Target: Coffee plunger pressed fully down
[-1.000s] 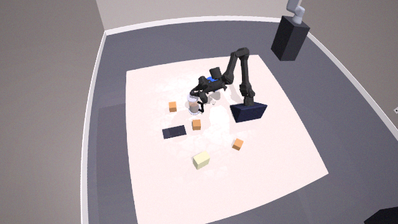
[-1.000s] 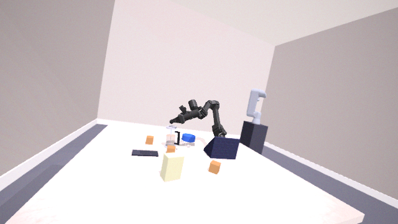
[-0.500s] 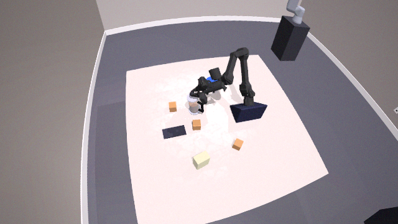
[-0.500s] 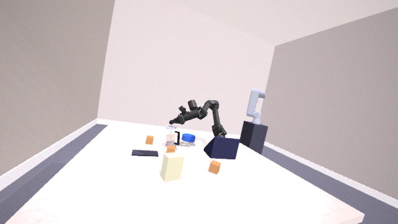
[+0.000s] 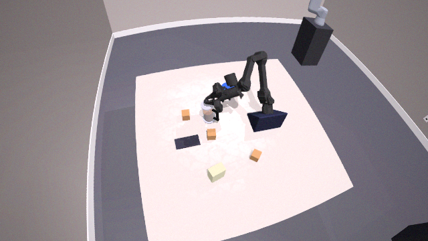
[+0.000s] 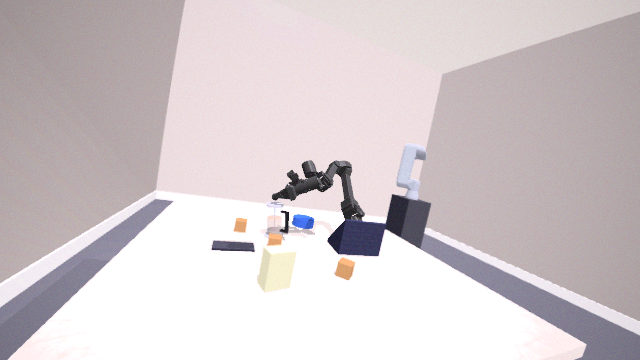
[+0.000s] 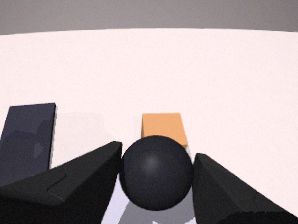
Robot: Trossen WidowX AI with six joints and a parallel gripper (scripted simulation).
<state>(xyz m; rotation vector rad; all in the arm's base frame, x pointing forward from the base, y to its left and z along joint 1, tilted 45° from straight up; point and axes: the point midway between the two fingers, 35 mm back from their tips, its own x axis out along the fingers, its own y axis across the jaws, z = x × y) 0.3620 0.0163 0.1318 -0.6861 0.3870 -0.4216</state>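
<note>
My gripper tip is 90 mm above the glass coffee press, 30 mm past it and 10 mm to the right of it. The rest, counted from my gripper tip: pale yellow block 390 mm to the left, 130 mm below, 20 mm ahead.
</note>
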